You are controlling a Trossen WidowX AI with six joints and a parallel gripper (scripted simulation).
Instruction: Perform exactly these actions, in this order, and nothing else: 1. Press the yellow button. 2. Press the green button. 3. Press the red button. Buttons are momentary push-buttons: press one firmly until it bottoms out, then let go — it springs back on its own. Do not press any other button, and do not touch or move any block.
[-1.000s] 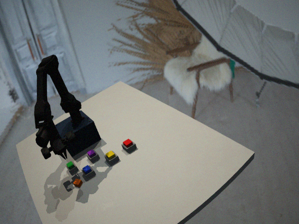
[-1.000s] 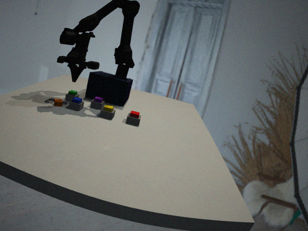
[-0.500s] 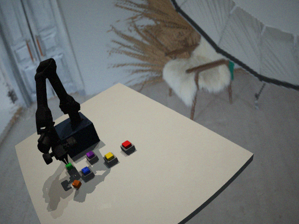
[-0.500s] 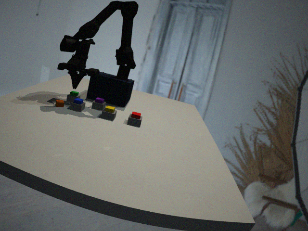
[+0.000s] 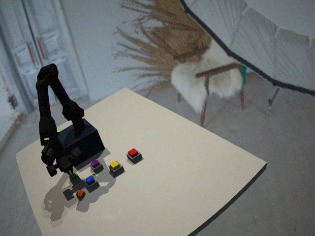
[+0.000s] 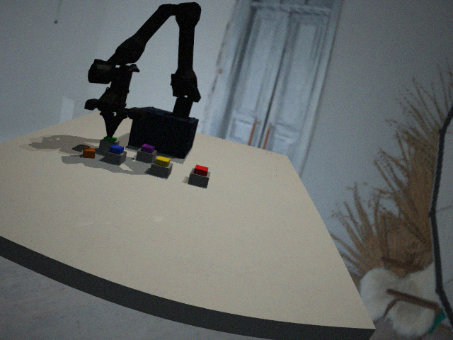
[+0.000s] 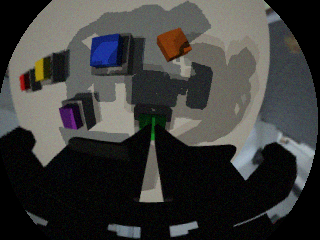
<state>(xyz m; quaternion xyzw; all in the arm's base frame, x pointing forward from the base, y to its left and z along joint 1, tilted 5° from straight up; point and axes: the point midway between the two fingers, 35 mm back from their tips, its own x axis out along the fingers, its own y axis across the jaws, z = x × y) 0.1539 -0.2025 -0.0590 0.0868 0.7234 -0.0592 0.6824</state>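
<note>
Right now the green button is 1 cm below my gripper tip. From my gripper tip the other things lie so: purple button: 12 cm to the left, 3 cm ahead; then orange block: 10 cm ahead, 4 cm to the right, 3 cm below; then blue button: 9 cm ahead, 4 cm to the left.
</note>
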